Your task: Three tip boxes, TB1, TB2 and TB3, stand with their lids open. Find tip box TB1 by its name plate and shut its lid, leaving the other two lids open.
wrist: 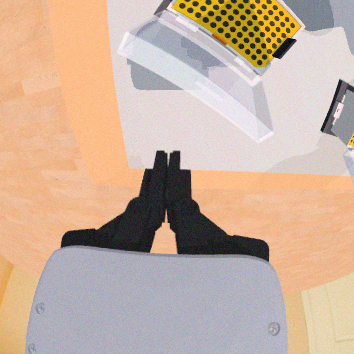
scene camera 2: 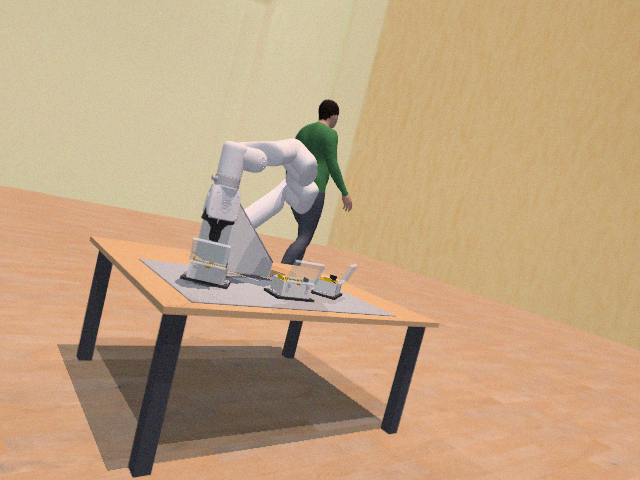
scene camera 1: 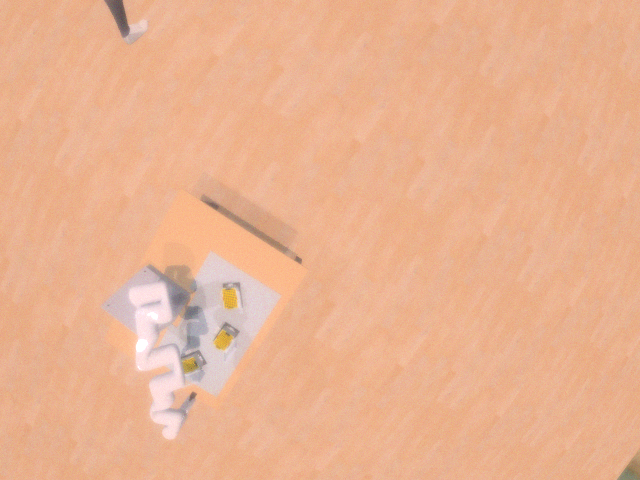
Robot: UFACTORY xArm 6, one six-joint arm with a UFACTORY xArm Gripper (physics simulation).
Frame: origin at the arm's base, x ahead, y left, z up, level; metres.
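Seen in the pictures: gripper, fingertip midpoint: (wrist: pixel 168 166) (scene camera 2: pixel 213 240) (scene camera 1: pixel 194 393); arm's base, link origin: (scene camera 2: pixel 243 223).
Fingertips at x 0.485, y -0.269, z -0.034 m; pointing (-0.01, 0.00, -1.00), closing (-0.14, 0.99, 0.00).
Offsets run from my fingertips to a thing's top centre. Level surfaces: height alone.
Tip box TB1 {0.128 m back, 0.049 m left, 0.082 m down} (scene camera 1: pixel 190 364) (scene camera 2: pixel 206 272) (wrist: pixel 240 25) is the box nearest my gripper, with a yellow tip rack. Its name plate does not show in the wrist view. Its clear lid {0.068 m back, 0.021 m left, 0.003 m down} (scene camera 2: pixel 210 251) (wrist: pixel 200 87) stands open, on the gripper's side of the box. My gripper (scene camera 1: pixel 193 395) (scene camera 2: pixel 213 238) (wrist: pixel 168 166) is shut and empty, beyond the open lid and apart from it in the wrist view. The middle box {0.080 m back, 0.339 m left, 0.091 m down} (scene camera 1: pixel 224 338) (scene camera 2: pixel 292 287) (wrist: pixel 346 117) and the far box {0.205 m back, 0.569 m left, 0.091 m down} (scene camera 1: pixel 231 297) (scene camera 2: pixel 327 286) have their lids open; their name plates are not readable.
The boxes stand on a grey mat {0.157 m down} (scene camera 1: pixel 258 294) (scene camera 2: pixel 237 297) (wrist: pixel 150 120) on a wooden table {0.160 m down} (scene camera 1: pixel 227 227) (scene camera 2: pixel 118 250) (wrist: pixel 75 100). The fingers are near the mat's edge in the wrist view. A person in green (scene camera 2: pixel 323 149) stands behind the arm.
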